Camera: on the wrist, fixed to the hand. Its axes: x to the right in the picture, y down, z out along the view.
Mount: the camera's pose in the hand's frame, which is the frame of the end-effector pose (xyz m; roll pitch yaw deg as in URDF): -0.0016 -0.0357 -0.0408 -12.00 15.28 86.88
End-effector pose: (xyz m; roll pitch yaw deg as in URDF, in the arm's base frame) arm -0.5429 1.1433 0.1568 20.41 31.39 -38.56
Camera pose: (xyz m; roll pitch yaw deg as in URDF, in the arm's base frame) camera -0.5766 1.1456 0.1144 20.47 -2.78 46.21
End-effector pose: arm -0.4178 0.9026 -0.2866 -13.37 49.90 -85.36
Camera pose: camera -0.4639 0.9240 -0.3056 41.74 20.41 25.43
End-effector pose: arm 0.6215 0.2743 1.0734 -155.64 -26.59 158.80
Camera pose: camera 0.6388 0.2508 1.1191 -163.95 6.72 75.58
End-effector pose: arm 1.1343 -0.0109 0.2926 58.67 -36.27 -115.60
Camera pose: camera 1.1363 -0.0444 0.2500 -54.96 -35.73 0.99
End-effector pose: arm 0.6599 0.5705 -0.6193 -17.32 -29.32 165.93
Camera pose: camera 0.6590 0.6184 -0.6448 -46.15 26.34 -124.27
